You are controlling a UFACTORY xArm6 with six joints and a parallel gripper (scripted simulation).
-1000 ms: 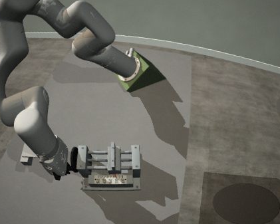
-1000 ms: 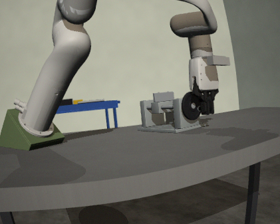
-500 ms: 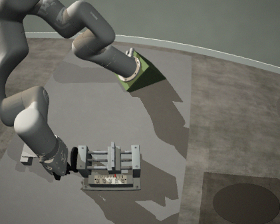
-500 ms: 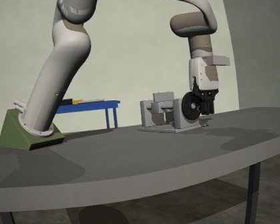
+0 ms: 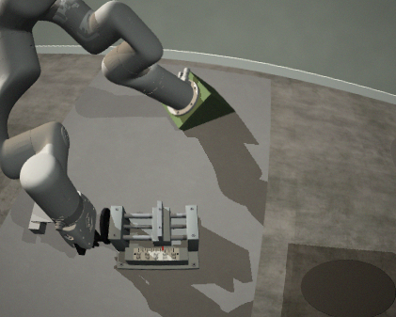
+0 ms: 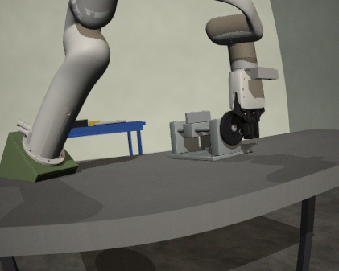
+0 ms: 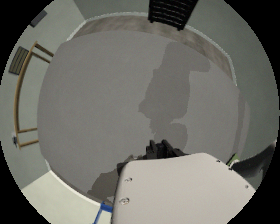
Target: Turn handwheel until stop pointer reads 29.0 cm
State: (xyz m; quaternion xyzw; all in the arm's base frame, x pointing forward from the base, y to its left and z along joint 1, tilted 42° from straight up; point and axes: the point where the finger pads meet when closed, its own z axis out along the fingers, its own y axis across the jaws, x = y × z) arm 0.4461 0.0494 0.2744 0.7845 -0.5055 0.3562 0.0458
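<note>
The black handwheel is 2 cm to the left of my hand and 1 cm behind it. From my hand the other things lie so: movable stop 16 cm to the left, 6 cm behind, 2 cm above.
</note>
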